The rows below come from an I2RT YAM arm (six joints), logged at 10 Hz.
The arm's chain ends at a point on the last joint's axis. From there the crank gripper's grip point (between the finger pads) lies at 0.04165 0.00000 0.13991 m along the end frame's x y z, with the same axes.
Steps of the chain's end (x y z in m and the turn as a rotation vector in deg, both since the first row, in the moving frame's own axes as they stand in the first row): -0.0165 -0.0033 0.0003 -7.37 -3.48 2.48; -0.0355 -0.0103 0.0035 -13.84 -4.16 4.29; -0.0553 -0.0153 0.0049 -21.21 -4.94 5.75; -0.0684 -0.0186 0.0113 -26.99 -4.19 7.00; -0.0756 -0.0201 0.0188 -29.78 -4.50 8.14; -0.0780 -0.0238 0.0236 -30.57 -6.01 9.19; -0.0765 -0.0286 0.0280 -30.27 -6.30 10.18; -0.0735 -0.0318 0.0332 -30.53 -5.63 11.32
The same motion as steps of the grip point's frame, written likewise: -0.0255 0.0164 0.0013 -7.37 -3.48 2.48; -0.0470 0.0262 0.0017 -13.84 -4.16 4.29; -0.0700 0.0393 -0.0023 -21.21 -4.94 5.75; -0.0826 0.0497 -0.0025 -26.99 -4.19 7.00; -0.0916 0.0548 0.0016 -29.78 -4.50 8.14; -0.0985 0.0532 0.0059 -30.57 -6.01 9.19; -0.0983 0.0483 0.0106 -30.27 -6.30 10.18; -0.0946 0.0462 0.0150 -30.53 -5.63 11.32
